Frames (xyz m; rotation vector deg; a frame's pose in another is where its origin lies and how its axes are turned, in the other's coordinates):
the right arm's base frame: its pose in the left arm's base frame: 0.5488 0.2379 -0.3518 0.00 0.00 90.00
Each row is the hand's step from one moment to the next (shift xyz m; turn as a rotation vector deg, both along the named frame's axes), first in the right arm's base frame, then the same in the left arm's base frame.
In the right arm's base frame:
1: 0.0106 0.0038 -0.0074 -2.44 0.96 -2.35
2: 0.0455 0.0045 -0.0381 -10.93 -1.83 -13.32
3: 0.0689 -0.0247 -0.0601 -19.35 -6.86 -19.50
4: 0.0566 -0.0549 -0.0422 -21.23 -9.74 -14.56
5: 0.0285 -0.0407 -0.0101 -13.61 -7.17 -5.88
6: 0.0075 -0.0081 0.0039 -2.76 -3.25 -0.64
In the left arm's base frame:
1: -0.0038 0.0106 -0.0074 -0.96 -2.44 -2.35
2: -0.0045 0.0455 -0.0381 1.83 -10.93 -13.32
3: 0.0247 0.0689 -0.0601 6.86 -19.35 -19.50
4: 0.0549 0.0566 -0.0422 9.74 -21.23 -14.56
5: 0.0407 0.0285 -0.0101 7.17 -13.61 -5.88
6: 0.0081 0.0075 0.0039 3.25 -2.76 -0.64

